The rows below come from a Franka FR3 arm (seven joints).
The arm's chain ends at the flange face. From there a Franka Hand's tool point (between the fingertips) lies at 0.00 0.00 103.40 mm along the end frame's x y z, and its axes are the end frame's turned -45 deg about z.
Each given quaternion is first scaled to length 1.
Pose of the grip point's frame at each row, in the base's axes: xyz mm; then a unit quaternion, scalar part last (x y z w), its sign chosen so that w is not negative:
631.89, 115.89, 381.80, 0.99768, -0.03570, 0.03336, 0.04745
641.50, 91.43, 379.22, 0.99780, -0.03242, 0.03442, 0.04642
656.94, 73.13, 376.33, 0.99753, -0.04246, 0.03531, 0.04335
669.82, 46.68, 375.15, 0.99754, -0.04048, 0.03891, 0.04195
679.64, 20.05, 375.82, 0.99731, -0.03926, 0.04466, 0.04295
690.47, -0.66, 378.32, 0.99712, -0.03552, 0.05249, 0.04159
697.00, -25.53, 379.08, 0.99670, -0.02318, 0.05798, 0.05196
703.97, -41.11, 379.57, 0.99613, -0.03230, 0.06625, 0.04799
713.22, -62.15, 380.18, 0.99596, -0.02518, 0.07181, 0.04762
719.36, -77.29, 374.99, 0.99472, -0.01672, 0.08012, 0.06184
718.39, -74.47, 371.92, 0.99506, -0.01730, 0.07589, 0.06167
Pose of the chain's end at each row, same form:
625.36, 125.93, 484.50, 0.90807, -0.41478, 0.04898, 0.03107
634.71, 101.24, 481.93, 0.90944, -0.41179, 0.04956, 0.02971
650.04, 82.38, 479.08, 0.90535, -0.42097, 0.04921, 0.02654
662.14, 55.66, 477.87, 0.90612, -0.41914, 0.05200, 0.02387
670.78, 29.27, 478.43, 0.90637, -0.41792, 0.05770, 0.02259
679.95, 8.30, 480.79, 0.90763, -0.41440, 0.06441, 0.01834
685.30, -14.54, 481.23, 0.91196, -0.40283, 0.07345, 0.02582
690.64, -30.78, 481.59, 0.90794, -0.41104, 0.07957, 0.01898
698.68, -51.97, 482.04, 0.91051, -0.40440, 0.08457, 0.01651
703.09, -64.29, 476.27, 0.91261, -0.39611, 0.09769, 0.02647
702.99, -61.51, 473.34, 0.91269, -0.39677, 0.09371, 0.02793

